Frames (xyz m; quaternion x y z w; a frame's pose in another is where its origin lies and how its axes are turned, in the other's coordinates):
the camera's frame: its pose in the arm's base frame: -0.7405 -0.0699 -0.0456 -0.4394 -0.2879 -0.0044 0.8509
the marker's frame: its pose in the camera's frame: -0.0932 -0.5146 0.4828 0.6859 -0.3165 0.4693 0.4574
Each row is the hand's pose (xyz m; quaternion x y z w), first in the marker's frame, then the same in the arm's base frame.
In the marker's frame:
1: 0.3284 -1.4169 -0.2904 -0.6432 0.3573 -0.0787 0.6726
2: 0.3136 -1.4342 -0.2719 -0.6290 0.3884 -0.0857 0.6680
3: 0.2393 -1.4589 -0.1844 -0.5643 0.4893 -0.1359 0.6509
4: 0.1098 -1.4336 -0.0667 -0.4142 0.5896 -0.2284 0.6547
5: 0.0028 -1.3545 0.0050 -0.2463 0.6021 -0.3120 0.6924
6: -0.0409 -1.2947 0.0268 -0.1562 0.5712 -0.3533 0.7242
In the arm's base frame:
1: 0.1150 0.6626 0.4643 -0.4680 -0.3707 0.4070 0.6913
2: 0.1366 0.6435 0.4701 -0.4820 -0.3390 0.4098 0.6963
3: 0.1831 0.5387 0.4955 -0.5114 -0.2151 0.4047 0.7269
4: 0.1929 0.3630 0.5123 -0.4755 -0.0226 0.4062 0.7800
5: 0.1408 0.2212 0.5060 -0.3579 0.1213 0.4199 0.8252
6: 0.0917 0.1623 0.4976 -0.2650 0.1727 0.4286 0.8463

